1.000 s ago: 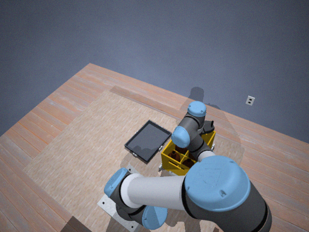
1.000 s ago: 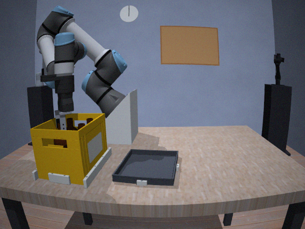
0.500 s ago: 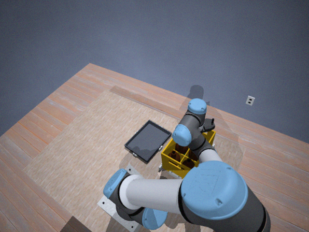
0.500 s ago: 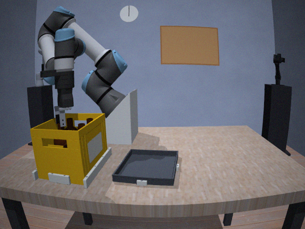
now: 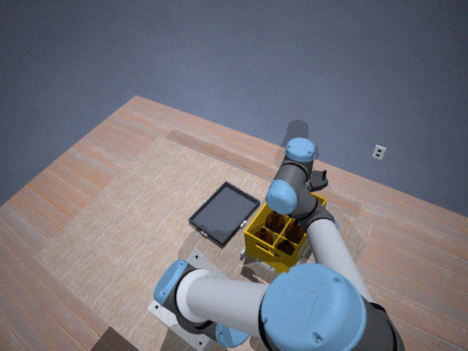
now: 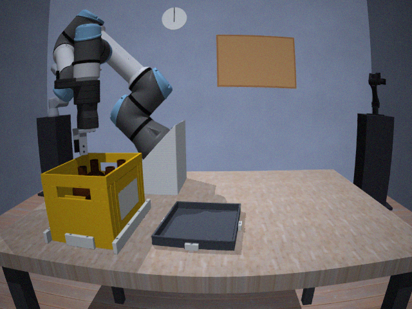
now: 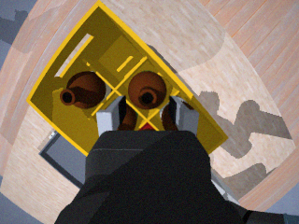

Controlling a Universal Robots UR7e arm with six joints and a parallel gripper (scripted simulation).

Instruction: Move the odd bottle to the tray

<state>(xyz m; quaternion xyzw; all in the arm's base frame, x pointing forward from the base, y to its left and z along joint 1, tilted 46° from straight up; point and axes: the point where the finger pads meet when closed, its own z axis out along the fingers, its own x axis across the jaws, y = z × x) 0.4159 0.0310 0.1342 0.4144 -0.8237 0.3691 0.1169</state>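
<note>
Now: hand 13 cm above the yellow crate and 4 cm to the right of it. The rest, counted from my hand: dark tray 31 cm to the left, 20 cm below, 6 cm behind; bottle 13 cm below, 9 cm to the left, 8 cm ahead.
</note>
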